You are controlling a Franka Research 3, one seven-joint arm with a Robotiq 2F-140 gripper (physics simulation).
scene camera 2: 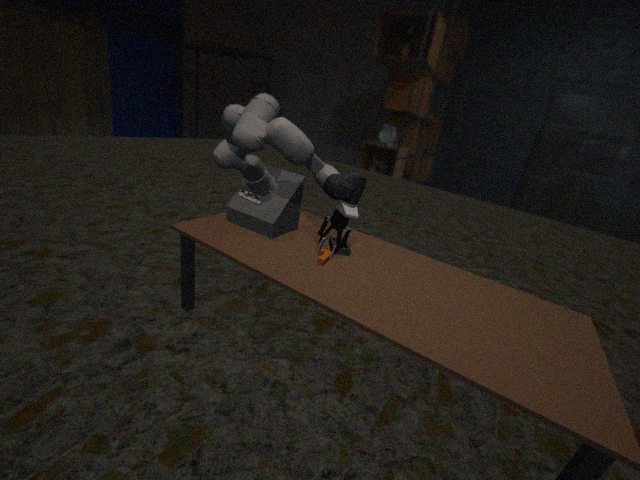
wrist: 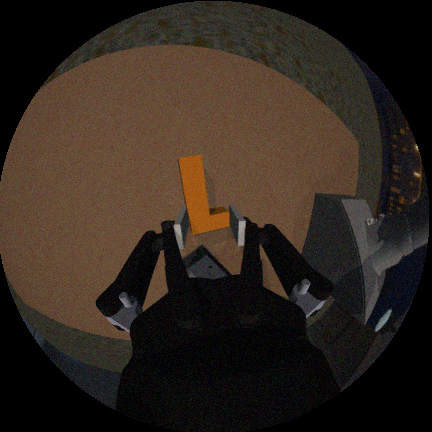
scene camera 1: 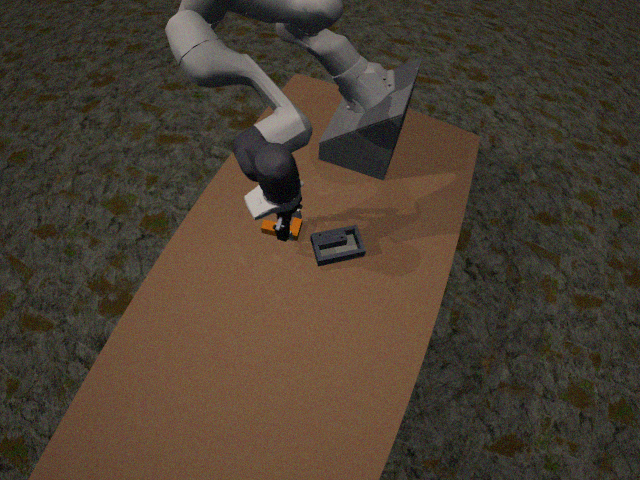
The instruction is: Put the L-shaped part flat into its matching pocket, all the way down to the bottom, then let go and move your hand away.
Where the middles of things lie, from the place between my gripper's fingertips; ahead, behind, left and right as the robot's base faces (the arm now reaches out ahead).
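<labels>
With the orange L-shaped part [wrist: 201, 219] as my reference, my gripper is 30 mm to the left of it. There is a grey pocket block [scene camera 1: 341, 244] as well, and that block is 140 mm to the left of my hand and 20 mm ahead of it.
</labels>
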